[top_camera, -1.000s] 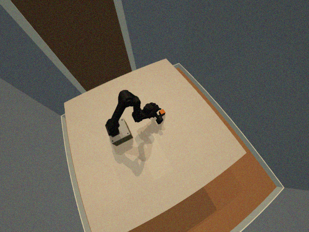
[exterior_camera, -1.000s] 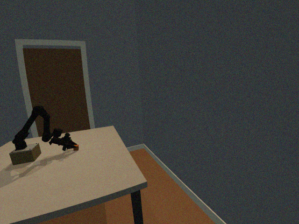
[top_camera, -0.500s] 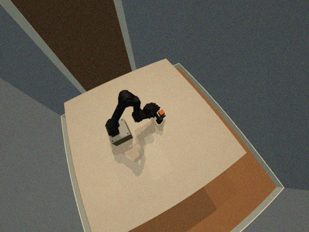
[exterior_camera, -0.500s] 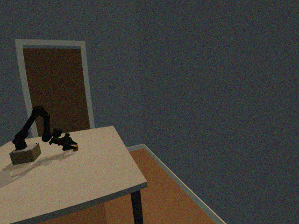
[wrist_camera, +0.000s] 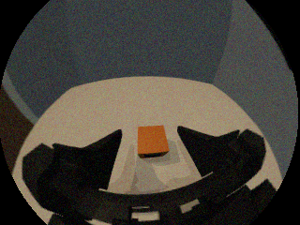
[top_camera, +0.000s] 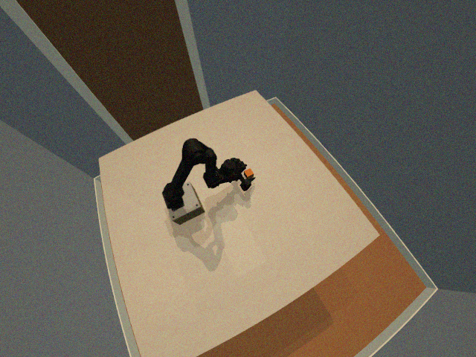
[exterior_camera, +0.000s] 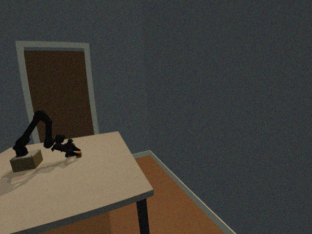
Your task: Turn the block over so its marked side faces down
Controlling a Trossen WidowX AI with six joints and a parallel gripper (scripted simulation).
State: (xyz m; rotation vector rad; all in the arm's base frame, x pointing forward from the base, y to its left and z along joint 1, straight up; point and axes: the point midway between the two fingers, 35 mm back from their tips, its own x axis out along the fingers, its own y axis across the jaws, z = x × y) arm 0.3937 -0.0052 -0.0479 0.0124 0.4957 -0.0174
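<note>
My gripper tip is 20 mm past the orange block and 20 mm above it.
</note>
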